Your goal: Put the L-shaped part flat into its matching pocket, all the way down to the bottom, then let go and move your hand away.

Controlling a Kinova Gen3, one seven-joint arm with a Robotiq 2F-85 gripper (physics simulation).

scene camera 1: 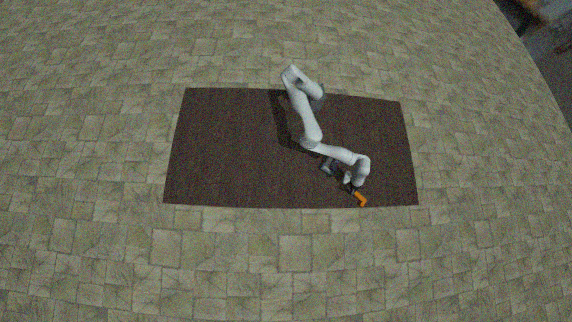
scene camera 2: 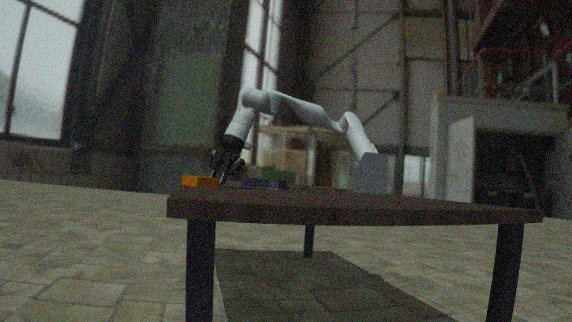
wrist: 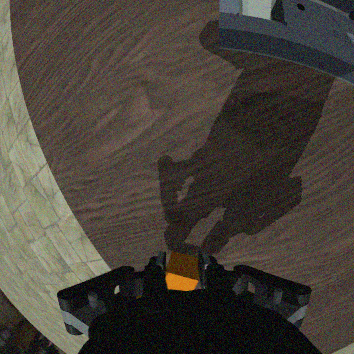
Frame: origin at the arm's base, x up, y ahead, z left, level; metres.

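Where they show: gripper, fingertip midpoint: [scene camera 1: 352, 191] [scene camera 2: 214, 183] [wrist: 181, 260]; arm's base, origin of the base link: [scene camera 1: 317, 94] [scene camera 2: 369, 163].
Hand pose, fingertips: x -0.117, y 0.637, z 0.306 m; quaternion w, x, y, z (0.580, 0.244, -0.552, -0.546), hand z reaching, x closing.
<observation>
Things, the pixels of their top centre, and the offset from my fingertips. Level surfaces: height alone.
- orange L-shaped part, middle of its top: [wrist: 154, 302] [scene camera 2: 201, 176] [scene camera 1: 359, 198] dx +0.019, dy +0.042, dz +0.039 m
- blue-grey block with the pocket, middle of its top: [scene camera 2: 264, 178] [scene camera 1: 331, 163] dx +0.024, dy -0.175, dz -0.167 m
- dark brown table, its level: dx -0.013 m
The orange L-shaped part [scene camera 1: 360, 198] [scene camera 2: 200, 181] [wrist: 182, 274] lies flat at the table's front edge, its bent end pointing away from the gripper. My gripper [scene camera 1: 353, 191] [scene camera 2: 217, 179] [wrist: 181, 260] is shut on the end of its long arm, with a fingertip on each side in the wrist view. The blue-grey block with the pocket [scene camera 1: 328, 167] [scene camera 2: 264, 183] [wrist: 285, 44] sits on the table apart from the part, on the robot base's side. Its pocket is partly cut off at the top of the wrist view, and the arm partly hides the block in scene camera 1.
The dark brown table [scene camera 1: 225, 150] [scene camera 2: 350, 206] ends close beside the part. The robot's grey base [scene camera 2: 372, 172] stands farther back on it. A green shape [scene camera 2: 281, 175] shows behind the block. The gripper's shadow falls between the part and the block.
</observation>
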